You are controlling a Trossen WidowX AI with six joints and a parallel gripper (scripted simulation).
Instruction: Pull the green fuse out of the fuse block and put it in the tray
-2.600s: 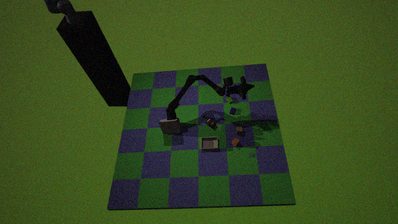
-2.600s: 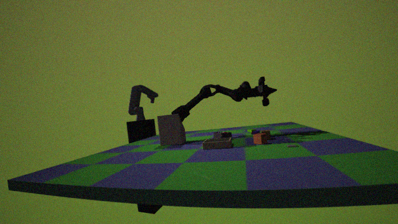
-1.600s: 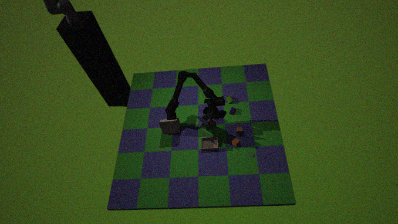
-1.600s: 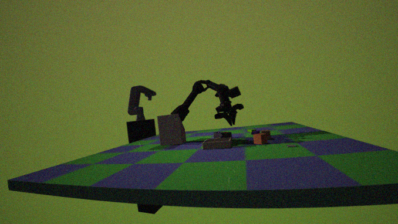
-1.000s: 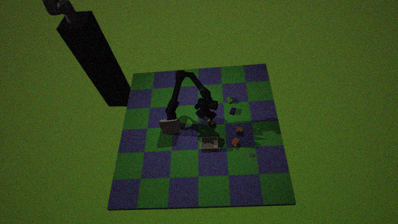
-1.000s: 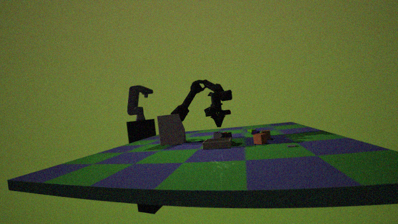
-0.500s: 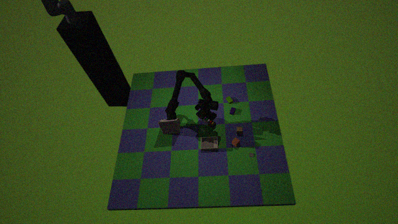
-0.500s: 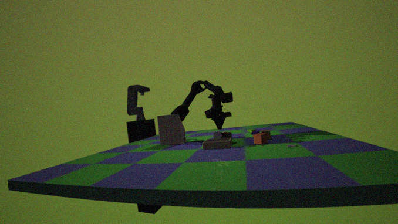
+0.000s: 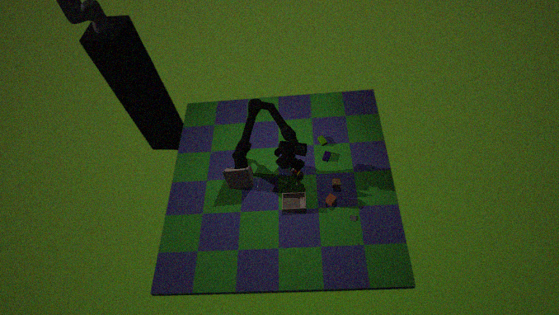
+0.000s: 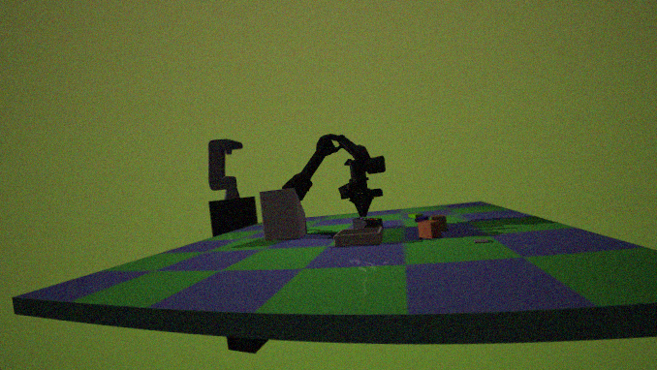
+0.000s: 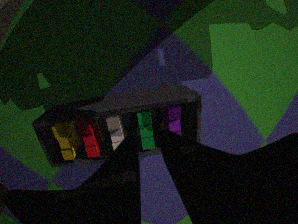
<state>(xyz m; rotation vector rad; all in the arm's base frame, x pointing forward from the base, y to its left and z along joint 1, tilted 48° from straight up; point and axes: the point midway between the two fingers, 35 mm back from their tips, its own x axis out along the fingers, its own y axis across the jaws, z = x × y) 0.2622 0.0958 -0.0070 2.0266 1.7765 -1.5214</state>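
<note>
My gripper tip is 20 mm above the green fuse. Also, from my gripper tip: brown cube (260 mm ahead, 90 mm to the right, 20 mm below); then orange cube (240 mm ahead, 200 mm to the right, 20 mm below); then tray (30 mm ahead, 210 mm to the right, 40 mm below).
</note>
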